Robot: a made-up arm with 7 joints. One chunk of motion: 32 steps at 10 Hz.
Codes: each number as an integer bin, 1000 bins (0 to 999) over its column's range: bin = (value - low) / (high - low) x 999, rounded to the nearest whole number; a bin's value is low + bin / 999 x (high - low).
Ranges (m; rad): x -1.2..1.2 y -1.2..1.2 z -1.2..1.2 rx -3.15..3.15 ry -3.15..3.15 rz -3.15..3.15
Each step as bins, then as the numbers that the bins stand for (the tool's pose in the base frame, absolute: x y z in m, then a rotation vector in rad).
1 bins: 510 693 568 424 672 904
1 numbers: 0.0252 0.4649 0.1646 -0.4761 1.0878 2.5509
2 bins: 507 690 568 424 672 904
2 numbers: 0.0180 0.4577 0.1646 -0.4761 1.0878 2.5509
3 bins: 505 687 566 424 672 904
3 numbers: 0.0132 0.4505 0.1598 -0.4761 1.0878 2.5509
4 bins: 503 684 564 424 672 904
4 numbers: 0.0084 0.4432 0.1550 -0.4761 1.0878 2.5509
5 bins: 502 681 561 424 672 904
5 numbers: 0.0060 0.4360 0.1477 -0.4761 1.0878 2.5509
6 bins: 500 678 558 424 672 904
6 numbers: 0.0012 0.4288 0.1405 -0.4761 1.0878 2.5509
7 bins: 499 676 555 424 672 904
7 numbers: -0.0012 0.4240 0.1333 -0.4761 1.0878 2.5509
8 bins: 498 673 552 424 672 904
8 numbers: -0.0036 0.4168 0.1261 -0.4761 1.0878 2.5509
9 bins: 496 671 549 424 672 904
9 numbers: -0.0084 0.4120 0.1189 -0.4761 1.0878 2.5509
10 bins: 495 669 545 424 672 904
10 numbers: -0.0108 0.4072 0.1093 -0.4761 1.0878 2.5509
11 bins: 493 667 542 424 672 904
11 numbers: -0.0156 0.4024 0.1021 -0.4761 1.0878 2.5509
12 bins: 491 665 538 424 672 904
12 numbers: -0.0204 0.3976 0.0925 -0.4761 1.0878 2.5509
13 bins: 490 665 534 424 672 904
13 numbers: -0.0228 0.3976 0.0829 -0.4761 1.0878 2.5509
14 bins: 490 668 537 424 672 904
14 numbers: -0.0228 0.4048 0.0901 -0.4761 1.0878 2.5509
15 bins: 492 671 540 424 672 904
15 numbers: -0.0180 0.4120 0.0973 -0.4761 1.0878 2.5509
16 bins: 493 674 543 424 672 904
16 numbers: -0.0156 0.4192 0.1045 -0.4761 1.0878 2.5509
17 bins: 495 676 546 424 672 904
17 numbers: -0.0108 0.4240 0.1117 -0.4761 1.0878 2.5509
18 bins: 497 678 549 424 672 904
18 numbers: -0.0060 0.4288 0.1189 -0.4761 1.0878 2.5509
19 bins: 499 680 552 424 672 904
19 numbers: -0.0012 0.4336 0.1261 -0.4761 1.0878 2.5509
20 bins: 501 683 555 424 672 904
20 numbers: 0.0036 0.4408 0.1333 -0.4761 1.0878 2.5509
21 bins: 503 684 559 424 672 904
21 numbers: 0.0084 0.4432 0.1429 -0.4761 1.0878 2.5509
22 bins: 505 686 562 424 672 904
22 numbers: 0.0132 0.4480 0.1502 -0.4761 1.0878 2.5509
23 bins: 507 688 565 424 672 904
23 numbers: 0.0180 0.4529 0.1574 -0.4761 1.0878 2.5509
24 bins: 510 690 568 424 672 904
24 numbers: 0.0252 0.4577 0.1646 -0.4761 1.0878 2.5509
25 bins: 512 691 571 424 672 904
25 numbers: 0.0300 0.4601 0.1718 -0.4761 1.0878 2.5509
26 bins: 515 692 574 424 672 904
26 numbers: 0.0372 0.4625 0.1790 -0.4761 1.0878 2.5509
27 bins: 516 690 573 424 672 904
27 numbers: 0.0396 0.4577 0.1766 -0.4761 1.0878 2.5509
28 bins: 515 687 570 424 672 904
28 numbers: 0.0372 0.4505 0.1694 -0.4761 1.0878 2.5509
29 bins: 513 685 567 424 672 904
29 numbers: 0.0324 0.4456 0.1622 -0.4761 1.0878 2.5509
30 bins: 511 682 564 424 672 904
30 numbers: 0.0276 0.4384 0.1550 -0.4761 1.0878 2.5509
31 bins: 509 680 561 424 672 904
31 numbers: 0.0228 0.4336 0.1477 -0.4761 1.0878 2.5509
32 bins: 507 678 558 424 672 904
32 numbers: 0.0180 0.4288 0.1405 -0.4761 1.0878 2.5509
